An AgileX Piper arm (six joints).
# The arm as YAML. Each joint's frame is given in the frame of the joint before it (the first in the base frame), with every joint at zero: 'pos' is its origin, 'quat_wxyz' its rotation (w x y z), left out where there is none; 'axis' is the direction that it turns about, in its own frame. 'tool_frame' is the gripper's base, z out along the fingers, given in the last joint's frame.
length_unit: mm
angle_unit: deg
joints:
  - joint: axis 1
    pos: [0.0, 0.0, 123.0]
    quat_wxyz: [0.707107, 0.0, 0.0, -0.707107]
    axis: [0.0, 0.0, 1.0]
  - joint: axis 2
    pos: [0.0, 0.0, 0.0]
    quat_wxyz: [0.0, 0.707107, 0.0, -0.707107]
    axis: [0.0, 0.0, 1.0]
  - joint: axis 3
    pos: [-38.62, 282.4, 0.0]
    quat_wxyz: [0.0, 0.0, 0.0, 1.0]
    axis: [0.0, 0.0, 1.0]
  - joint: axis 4
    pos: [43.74, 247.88, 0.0]
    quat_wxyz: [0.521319, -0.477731, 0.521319, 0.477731]
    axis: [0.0, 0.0, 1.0]
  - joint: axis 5
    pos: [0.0, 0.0, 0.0]
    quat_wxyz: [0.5, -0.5, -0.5, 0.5]
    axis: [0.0, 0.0, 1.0]
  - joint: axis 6
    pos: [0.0, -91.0, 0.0]
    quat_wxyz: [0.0, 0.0, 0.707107, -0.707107]
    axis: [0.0, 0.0, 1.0]
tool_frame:
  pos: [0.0, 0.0, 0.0]
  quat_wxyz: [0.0, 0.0, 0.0, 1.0]
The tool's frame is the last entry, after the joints.
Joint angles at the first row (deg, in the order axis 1, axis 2, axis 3, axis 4, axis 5, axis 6):
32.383 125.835 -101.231 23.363 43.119 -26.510
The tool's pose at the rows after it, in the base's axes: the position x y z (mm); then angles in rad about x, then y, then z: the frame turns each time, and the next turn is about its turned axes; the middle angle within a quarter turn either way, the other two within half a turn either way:
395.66 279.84 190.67 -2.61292 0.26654 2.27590
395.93 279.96 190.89 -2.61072 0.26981 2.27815
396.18 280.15 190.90 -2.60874 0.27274 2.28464
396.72 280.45 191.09 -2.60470 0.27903 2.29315
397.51 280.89 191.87 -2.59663 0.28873 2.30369
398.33 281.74 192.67 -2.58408 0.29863 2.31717
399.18 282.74 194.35 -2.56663 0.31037 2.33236
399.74 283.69 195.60 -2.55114 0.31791 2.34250
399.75 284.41 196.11 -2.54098 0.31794 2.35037
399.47 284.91 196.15 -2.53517 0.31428 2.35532
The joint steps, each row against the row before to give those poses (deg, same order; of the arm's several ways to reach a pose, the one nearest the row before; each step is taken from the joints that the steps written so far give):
-0.018 -0.073 -0.004 0.048 -0.312 0.046
0.000 -0.007 0.000 0.053 -0.213 0.125
0.009 0.016 0.004 0.054 -0.219 0.364
0.009 0.014 0.004 0.097 -0.439 0.482
0.000 -0.027 0.001 0.275 -0.661 0.535
0.009 -0.001 0.002 0.625 -0.794 0.515
0.000 -0.079 0.002 0.929 -0.918 0.480
0.001 -0.043 -0.002 0.954 -0.679 0.129
-0.001 0.000 -0.003 0.818 -0.203 -0.005
0.000 0.019 0.003 0.605 0.061 -0.091

